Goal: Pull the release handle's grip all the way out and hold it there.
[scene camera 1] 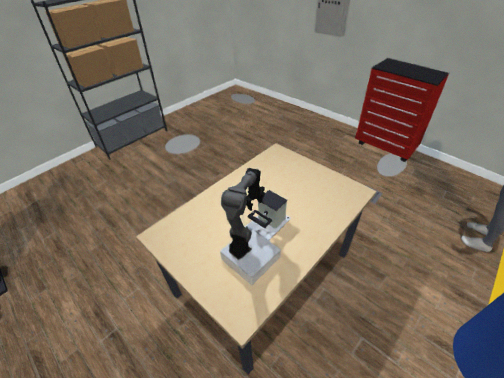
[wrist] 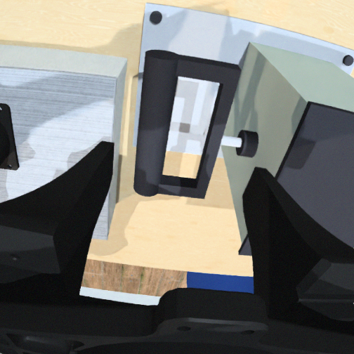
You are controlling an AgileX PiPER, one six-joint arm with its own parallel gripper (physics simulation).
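The release handle (scene camera 1: 260, 218) (wrist: 156, 125) is a black rectangular loop with a thick round grip bar on the side away from the housing. A short light rod with a black collar (wrist: 247, 143) joins it to the grey-green housing (scene camera 1: 273, 213) (wrist: 267, 110), which has a dark top. A short length of rod shows between loop and collar. My gripper (scene camera 1: 255, 204) (wrist: 182, 170) is open. In the wrist view its fingertips stand wide apart, one on the grip bar's side and one near the housing, with the handle between and beyond them. Neither finger visibly touches the handle.
The housing stands on a pale mounting plate (wrist: 200, 32) with dark bolts. The arm's metallic base block (scene camera 1: 251, 259) (wrist: 60, 110) is close to the grip's side. All stand on the wooden table (scene camera 1: 310, 185). A shelf rack (scene camera 1: 86, 102) and a red drawer cabinet (scene camera 1: 397, 112) stand beyond.
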